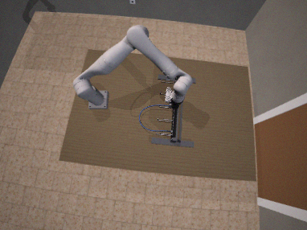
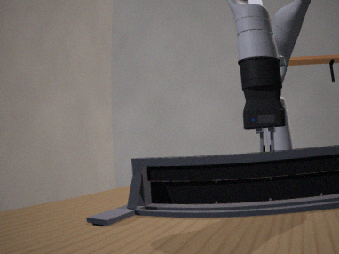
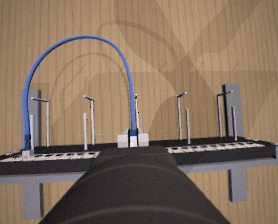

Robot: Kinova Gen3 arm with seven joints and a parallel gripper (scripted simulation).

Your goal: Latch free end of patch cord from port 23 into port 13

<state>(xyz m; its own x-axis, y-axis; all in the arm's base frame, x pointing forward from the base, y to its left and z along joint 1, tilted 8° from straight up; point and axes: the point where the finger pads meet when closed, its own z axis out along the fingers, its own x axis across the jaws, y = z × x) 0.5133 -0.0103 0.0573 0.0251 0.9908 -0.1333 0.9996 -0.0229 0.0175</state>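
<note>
Right now my hand is 1 cm short of the free-end plug and 1 cm above it.
</note>
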